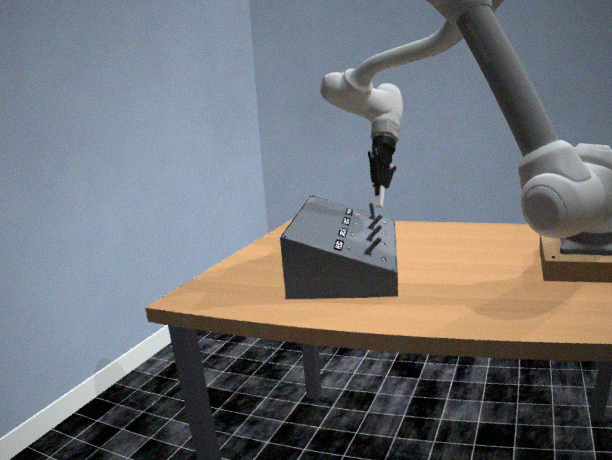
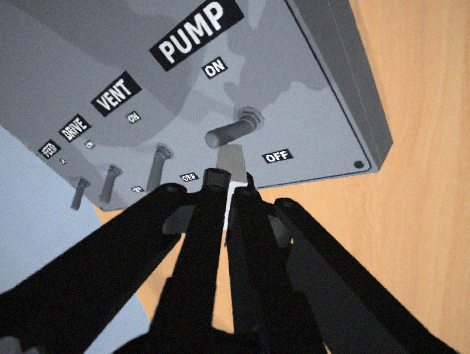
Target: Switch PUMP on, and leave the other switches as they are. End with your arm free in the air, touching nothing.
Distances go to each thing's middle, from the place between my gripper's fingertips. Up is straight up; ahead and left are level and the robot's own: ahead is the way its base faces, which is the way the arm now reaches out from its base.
I see my gripper 20 mm short of the pump lever point(image 2: 218, 137) and 10 mm above it. From my hand the other things lie so: grey sloped switch box point(image 1: 324, 252): 190 mm to the left, 50 mm below, 30 mm ahead.
